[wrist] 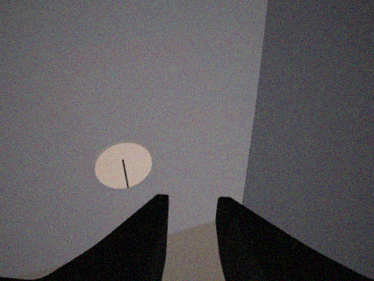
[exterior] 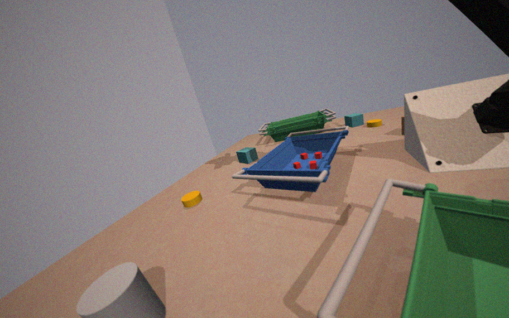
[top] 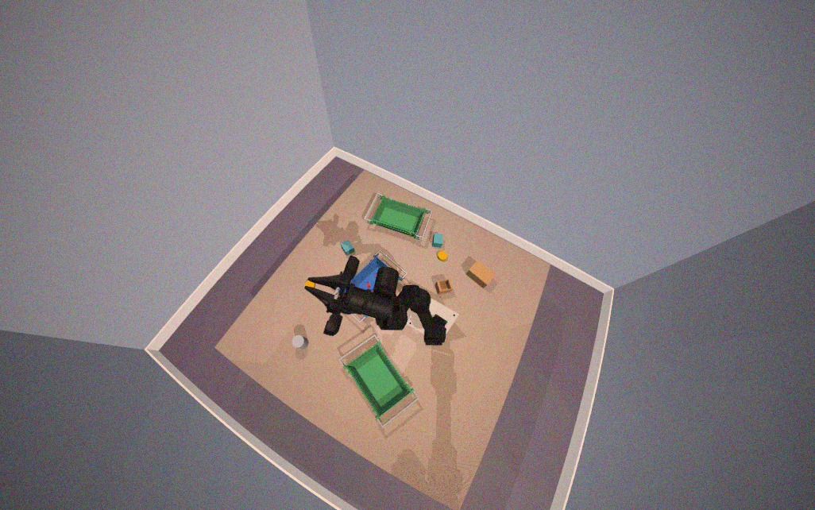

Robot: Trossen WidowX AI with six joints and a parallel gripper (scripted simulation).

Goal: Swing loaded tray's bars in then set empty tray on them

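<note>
My gripper tip is 64 cm above the grey cylinder, 17 cm to the right of it and 14 cm short of it. From my gripper tip the other things lie so: green tray: 63 cm below, 25 cm behind, 10 cm to the left; then small brown box: 66 cm below, 44 cm to the right, 28 cm behind.
</note>
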